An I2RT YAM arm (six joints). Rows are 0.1 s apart.
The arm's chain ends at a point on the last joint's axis. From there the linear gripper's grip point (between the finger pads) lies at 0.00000 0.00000 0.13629 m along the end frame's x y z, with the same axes.
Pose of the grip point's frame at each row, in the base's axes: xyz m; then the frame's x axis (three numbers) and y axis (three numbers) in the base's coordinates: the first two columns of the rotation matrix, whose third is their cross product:
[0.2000 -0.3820 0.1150 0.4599 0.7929 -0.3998 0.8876 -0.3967 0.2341]
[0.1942 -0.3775 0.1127 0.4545 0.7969 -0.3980 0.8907 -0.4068 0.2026]
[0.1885 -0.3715 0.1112 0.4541 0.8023 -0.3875 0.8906 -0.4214 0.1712]
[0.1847 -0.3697 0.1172 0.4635 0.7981 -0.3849 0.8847 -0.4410 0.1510]
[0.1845 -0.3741 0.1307 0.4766 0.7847 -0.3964 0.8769 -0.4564 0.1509]
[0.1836 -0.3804 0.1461 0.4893 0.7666 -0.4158 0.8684 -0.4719 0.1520]
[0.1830 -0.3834 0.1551 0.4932 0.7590 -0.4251 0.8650 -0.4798 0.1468]
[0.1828 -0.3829 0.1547 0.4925 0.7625 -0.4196 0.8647 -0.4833 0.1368]
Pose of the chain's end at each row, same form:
[0.1963 -0.3190 0.2358 0.4599 0.7929 -0.3998 0.8876 -0.3967 0.2341]
[0.1943 -0.3166 0.2346 0.4545 0.7969 -0.3980 0.8907 -0.4068 0.2026]
[0.1920 -0.3139 0.2347 0.4541 0.8023 -0.3875 0.8906 -0.4214 0.1712]
[0.1914 -0.3138 0.2413 0.4635 0.7981 -0.3849 0.8847 -0.4410 0.1510]
[0.1930 -0.3169 0.2541 0.4766 0.7847 -0.3964 0.8769 -0.4564 0.1509]
[0.1945 -0.3211 0.2683 0.4893 0.7666 -0.4158 0.8684 -0.4719 0.1520]
[0.1956 -0.3234 0.2768 0.4932 0.7590 -0.4251 0.8650 -0.4798 0.1468]
[0.1962 -0.3243 0.2770 0.4925 0.7625 -0.4196 0.8647 -0.4833 0.1368]

